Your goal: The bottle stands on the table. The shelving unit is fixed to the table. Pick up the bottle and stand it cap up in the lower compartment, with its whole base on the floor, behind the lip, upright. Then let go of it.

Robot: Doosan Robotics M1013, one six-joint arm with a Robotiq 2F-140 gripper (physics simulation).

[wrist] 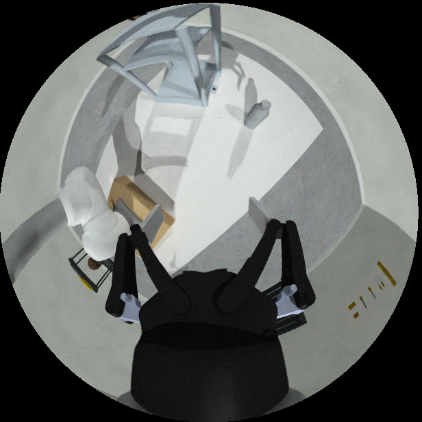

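The grey bottle (pixel 256 116) stands upright on the white table top (pixel 215 165), cap up, at the upper right of the wrist view. The light blue-grey shelving unit (pixel 187 47) stands at the top of the view, to the left of the bottle. Its lower compartment has a floor panel (pixel 177 85) near the table, with posts in front of part of it. My gripper (pixel 204 207) is wide open and empty. It hangs above the table, apart from the bottle and from the shelving unit.
A wooden board (pixel 127 192) with the white arm's base near it lies at the left. The white arm (pixel 92 215) stands beside my left finger. A grey border (pixel 310 175) surrounds the white area. A black frame cart (pixel 84 275) stands on the floor at the lower left.
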